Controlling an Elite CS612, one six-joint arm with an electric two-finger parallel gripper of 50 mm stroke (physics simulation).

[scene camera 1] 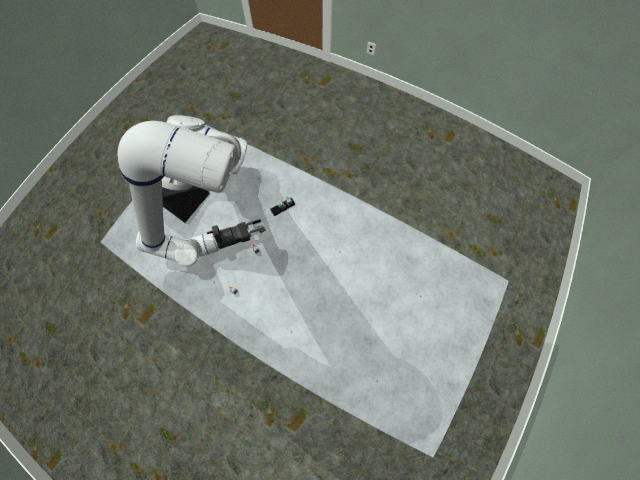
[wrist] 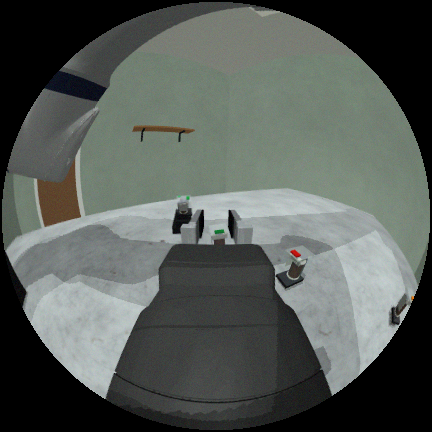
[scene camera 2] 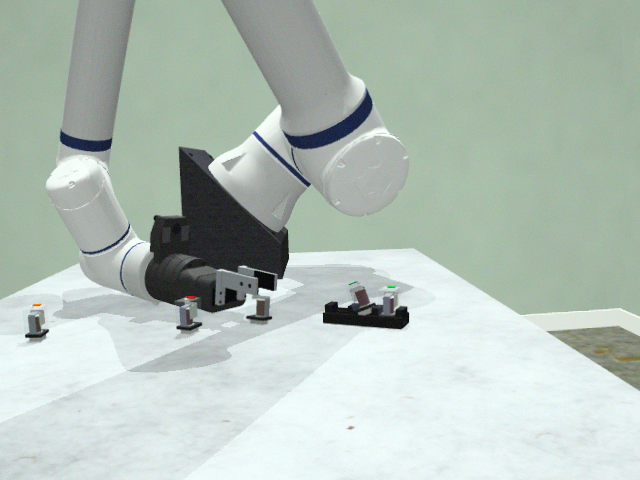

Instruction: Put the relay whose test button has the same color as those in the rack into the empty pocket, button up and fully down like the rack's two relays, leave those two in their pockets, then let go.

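Frame: origin at the arm's base, x ahead, y left, z up, level; millimetres.
Seen in the pictures: gripper, between the fingertips: (scene camera 1: 261,223) (wrist: 215,218) (scene camera 2: 266,284); arm's base, origin of its link: (scene camera 1: 172,179) (scene camera 2: 243,199).
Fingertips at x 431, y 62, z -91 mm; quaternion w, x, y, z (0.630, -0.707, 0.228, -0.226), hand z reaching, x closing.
Offsets run from my fingertips to a thing's top centre.
A loose relay with a green button @[1 mm back, 11 mm right, 7 mm down] (scene camera 2: 262,308) (wrist: 219,236) stands upright on the table. My gripper (scene camera 1: 262,225) (scene camera 2: 266,285) (wrist: 215,218) is open and empty, with its fingers level and just above this relay. In the wrist view the relay's top shows low between the fingers, its lower part hidden by the gripper body. The black rack @[14 mm ahead, 126 mm left, 29 mm down] (scene camera 1: 275,210) (scene camera 2: 361,317) (wrist: 177,226) holds two green-button relays. One rack relay @[16 mm ahead, 121 mm left, 5 mm up] (scene camera 2: 361,296) leans to one side in the middle; the other rack relay @[28 mm ahead, 155 mm left, 4 mm down] (scene camera 2: 388,303) stands upright near one end. The pocket at the other end is empty.
A red-button relay @[29 mm ahead, 98 mm right, 8 mm down] (scene camera 1: 255,249) (scene camera 2: 187,315) (wrist: 296,268) stands on the table beside the gripper. An orange-button relay @[51 mm ahead, 290 mm right, 8 mm down] (scene camera 1: 234,290) (scene camera 2: 35,324) (wrist: 400,306) stands farther off on that same side. The arm's dark mount (scene camera 2: 227,232) is behind the gripper.
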